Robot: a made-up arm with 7 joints.
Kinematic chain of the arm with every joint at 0, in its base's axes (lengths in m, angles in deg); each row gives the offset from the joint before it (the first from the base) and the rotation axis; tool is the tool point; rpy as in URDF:
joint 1: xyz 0 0 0 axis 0.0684 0.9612 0.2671
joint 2: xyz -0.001 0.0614 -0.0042 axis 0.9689 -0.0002 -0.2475
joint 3: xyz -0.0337 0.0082 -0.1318 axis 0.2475 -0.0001 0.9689
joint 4: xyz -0.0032 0 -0.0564 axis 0.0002 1 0
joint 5: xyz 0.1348 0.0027 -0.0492 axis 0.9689 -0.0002 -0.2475
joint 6: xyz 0.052 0 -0.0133 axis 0.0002 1 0
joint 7: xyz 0.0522 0 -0.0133 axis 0.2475 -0.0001 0.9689
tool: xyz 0 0 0 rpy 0 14.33 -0.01
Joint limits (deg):
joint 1: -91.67..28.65
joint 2: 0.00..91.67
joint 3: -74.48..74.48
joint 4: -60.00..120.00
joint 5: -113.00..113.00
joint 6: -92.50..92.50
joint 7: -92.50..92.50
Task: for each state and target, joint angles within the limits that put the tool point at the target. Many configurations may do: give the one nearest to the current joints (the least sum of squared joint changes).
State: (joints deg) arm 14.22 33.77 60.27 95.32 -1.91 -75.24 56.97
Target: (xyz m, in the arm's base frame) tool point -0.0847 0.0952 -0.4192
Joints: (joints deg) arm -2.66 2.52 59.92 97.57 0.51 -49.47 56.97
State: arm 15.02 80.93 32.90 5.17 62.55 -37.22 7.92
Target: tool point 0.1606 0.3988 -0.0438
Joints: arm 18.73 77.00 37.90 26.11 64.59 -32.39 7.92
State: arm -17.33 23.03 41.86 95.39 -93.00 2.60 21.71
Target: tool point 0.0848 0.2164 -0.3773
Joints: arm -33.79 37.58 44.09 120.00 -86.99 31.35 21.71
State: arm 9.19 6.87 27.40 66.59 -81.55 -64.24 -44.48
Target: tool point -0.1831 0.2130 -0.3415
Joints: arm 18.46 8.99 29.43 69.40 -82.21 -65.77 -44.48
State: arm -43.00 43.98 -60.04 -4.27 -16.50 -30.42 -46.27
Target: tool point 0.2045 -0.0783 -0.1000
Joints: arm -48.91 35.15 -59.63 -17.63 -16.08 -32.78 -46.27
